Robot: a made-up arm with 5 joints. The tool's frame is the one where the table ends. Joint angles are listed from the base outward.
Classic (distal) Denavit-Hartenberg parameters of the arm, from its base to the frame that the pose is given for. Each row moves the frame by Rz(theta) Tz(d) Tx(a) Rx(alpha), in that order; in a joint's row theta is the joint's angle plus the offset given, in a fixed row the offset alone. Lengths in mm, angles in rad.
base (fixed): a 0  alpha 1.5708  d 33.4  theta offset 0
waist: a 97.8  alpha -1.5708  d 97.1  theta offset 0
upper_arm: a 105.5  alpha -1.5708  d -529.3  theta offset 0
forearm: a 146  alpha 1.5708  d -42.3  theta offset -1.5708
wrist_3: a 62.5  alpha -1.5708  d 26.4  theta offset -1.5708
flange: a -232.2  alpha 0  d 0  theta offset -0.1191
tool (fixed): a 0  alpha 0  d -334.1  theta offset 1.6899
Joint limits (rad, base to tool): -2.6..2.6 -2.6..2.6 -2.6..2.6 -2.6..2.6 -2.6..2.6
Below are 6 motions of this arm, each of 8 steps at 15 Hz.
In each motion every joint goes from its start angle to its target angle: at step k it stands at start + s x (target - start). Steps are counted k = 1, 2, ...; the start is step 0. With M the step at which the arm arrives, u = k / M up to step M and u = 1 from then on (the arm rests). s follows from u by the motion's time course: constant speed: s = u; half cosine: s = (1 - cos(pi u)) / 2; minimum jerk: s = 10 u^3 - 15 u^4 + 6 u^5.
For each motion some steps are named. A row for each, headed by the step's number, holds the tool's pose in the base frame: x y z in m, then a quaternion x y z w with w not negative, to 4 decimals.
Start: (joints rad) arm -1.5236 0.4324 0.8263 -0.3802 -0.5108
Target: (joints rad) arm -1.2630 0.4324 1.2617 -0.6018 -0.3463
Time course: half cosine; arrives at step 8
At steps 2, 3, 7, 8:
2: -0.6697 0.1297 -0.1140 -0.0914 0.9342 -0.0683 0.3379
3: -0.6522 0.1387 -0.1313 -0.0881 0.9392 -0.0752 0.3233
7: -0.5746 0.1776 -0.2085 -0.0779 0.9528 -0.1157 0.2695
8: -0.5698 0.1800 -0.2134 -0.0774 0.9533 -0.1187 0.2667

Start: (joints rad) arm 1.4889 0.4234 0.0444 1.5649 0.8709
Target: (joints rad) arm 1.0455 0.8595 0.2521 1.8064 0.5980
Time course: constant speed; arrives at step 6
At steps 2, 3, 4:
2: 0.5065 -0.4515 0.1791 -0.8507 -0.2230 -0.0920 0.4671
3: 0.5158 -0.4353 0.1806 -0.8722 -0.2151 -0.0650 0.4345
4: 0.5280 -0.4147 0.1804 -0.8910 -0.2115 -0.0360 0.4001

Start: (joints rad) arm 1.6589 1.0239 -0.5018 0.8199 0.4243
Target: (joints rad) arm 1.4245 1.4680 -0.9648 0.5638 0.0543
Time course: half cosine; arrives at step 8
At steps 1, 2, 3, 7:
1: 0.7223 -0.0780 0.4024 -0.5733 -0.7699 0.1363 0.2449
2: 0.7300 -0.0435 0.3825 -0.5440 -0.7877 0.1695 0.2341
3: 0.7364 0.0069 0.3469 -0.4961 -0.8102 0.2205 0.2212
7: 0.6962 0.1721 0.1512 -0.2607 -0.8400 0.4286 0.2068

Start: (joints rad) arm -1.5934 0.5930 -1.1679 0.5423 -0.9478
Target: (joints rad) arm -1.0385 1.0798 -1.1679 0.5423 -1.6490
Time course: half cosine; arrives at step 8
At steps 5, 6, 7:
5: -0.1884 -0.0249 -0.5526 0.1392 0.0858 -0.5133 0.8425
6: -0.1286 -0.0178 -0.5701 0.1871 0.0793 -0.5373 0.8186
7: -0.0890 -0.0127 -0.5794 0.2184 0.0778 -0.5503 0.8021

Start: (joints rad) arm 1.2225 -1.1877 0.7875 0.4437 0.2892
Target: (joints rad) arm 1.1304 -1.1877 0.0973 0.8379 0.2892
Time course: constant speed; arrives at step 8
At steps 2, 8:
2: 0.6305 -0.0512 -0.2105 0.1901 -0.1669 -0.2647 0.9306
8: 0.6282 -0.1832 -0.3299 -0.0258 -0.1861 -0.4645 0.8654

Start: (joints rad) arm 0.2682 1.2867 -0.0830 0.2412 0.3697
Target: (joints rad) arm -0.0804 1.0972 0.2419 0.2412 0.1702
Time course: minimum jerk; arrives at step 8
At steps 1, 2, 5, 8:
1: 0.2674 -0.0492 -0.6738 -0.1849 -0.1756 0.7074 0.6592
2: 0.2445 -0.0508 -0.6800 -0.1792 -0.1544 0.6994 0.6745
5: 0.0804 -0.0602 -0.7031 -0.1460 0.0083 0.6339 0.7594
8: 0.0083 -0.0636 -0.7023 -0.1363 0.0853 0.6012 0.7828

